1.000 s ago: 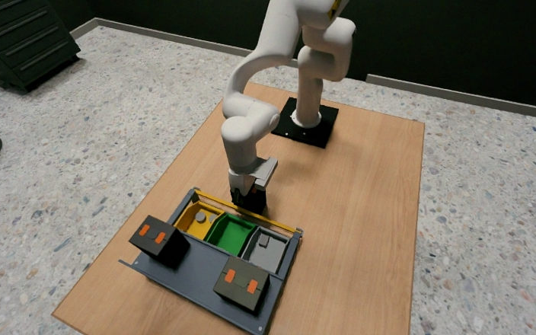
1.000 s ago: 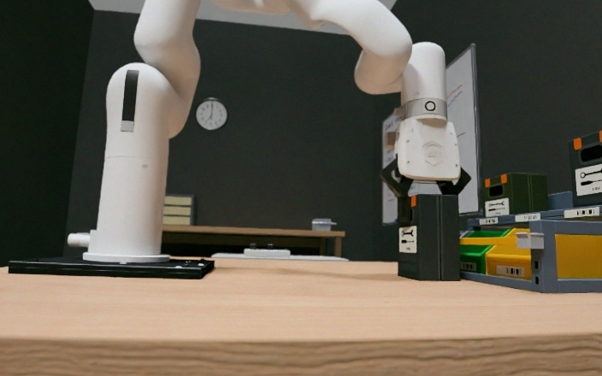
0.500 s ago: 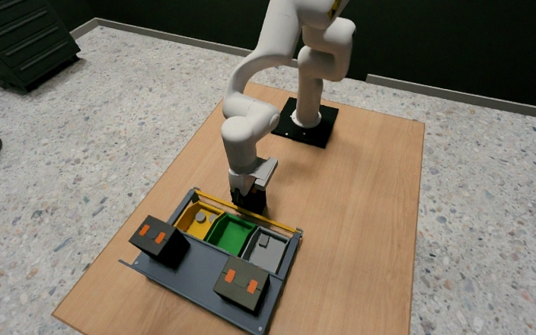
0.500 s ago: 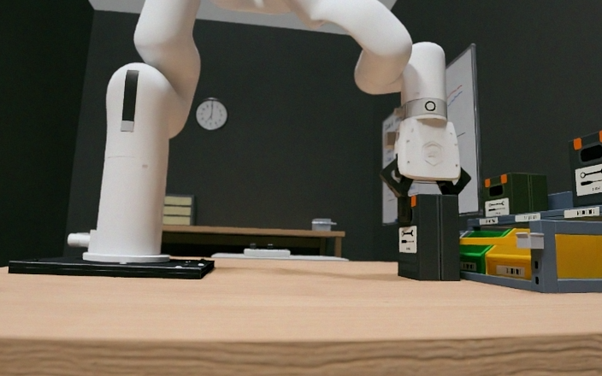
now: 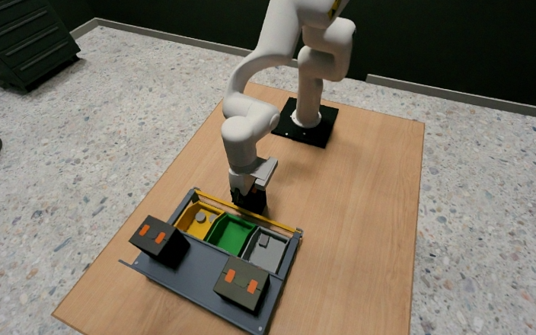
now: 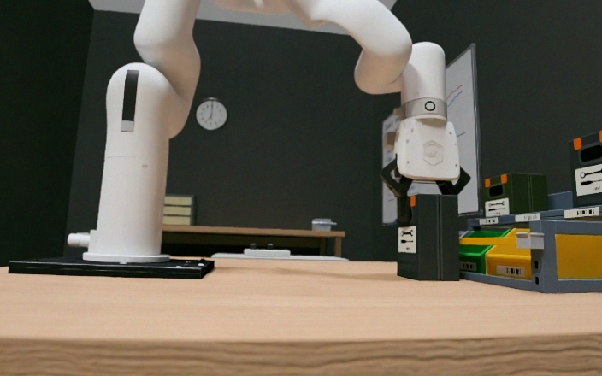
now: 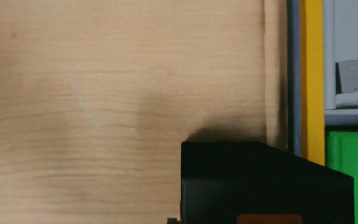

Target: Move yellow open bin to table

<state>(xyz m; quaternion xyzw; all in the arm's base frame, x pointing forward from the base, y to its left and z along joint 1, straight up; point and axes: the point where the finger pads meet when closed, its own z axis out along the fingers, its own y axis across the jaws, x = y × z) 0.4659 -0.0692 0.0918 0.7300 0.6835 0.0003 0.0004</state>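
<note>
My gripper is now 5 cm short of the thin yellow strip and 4 cm above it. The rest, counted from my hand: dark box: 4 cm below; then green bin: 15 cm ahead, 6 cm below; then grey shelf: 18 cm ahead, 1 cm to the right, 4 cm below.
</note>
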